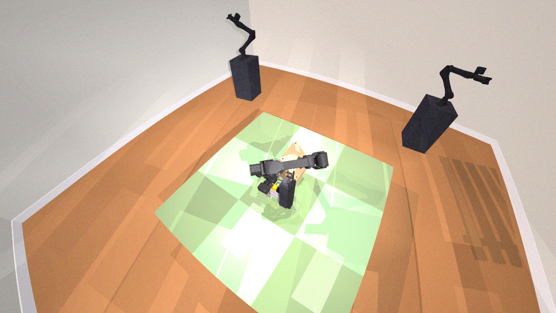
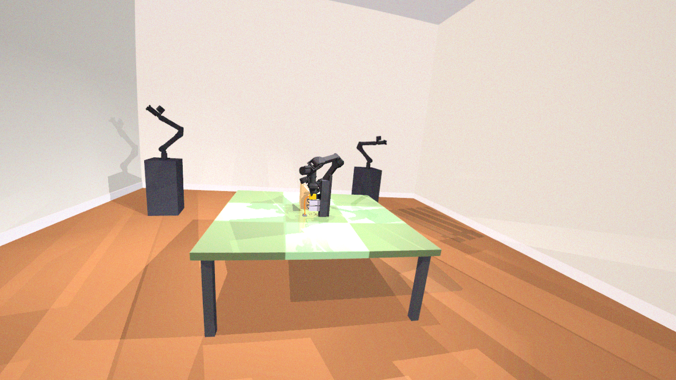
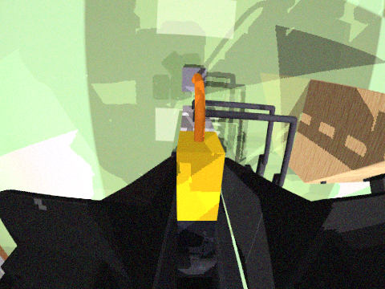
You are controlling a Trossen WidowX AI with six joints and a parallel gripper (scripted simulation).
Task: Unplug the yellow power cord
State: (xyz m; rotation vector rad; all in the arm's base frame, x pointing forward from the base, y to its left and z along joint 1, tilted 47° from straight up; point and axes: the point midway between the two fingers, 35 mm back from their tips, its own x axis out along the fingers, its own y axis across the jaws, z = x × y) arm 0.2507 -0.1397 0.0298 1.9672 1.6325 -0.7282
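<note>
Now: gripper tip 3 cm to the right of the yellow plug.
</note>
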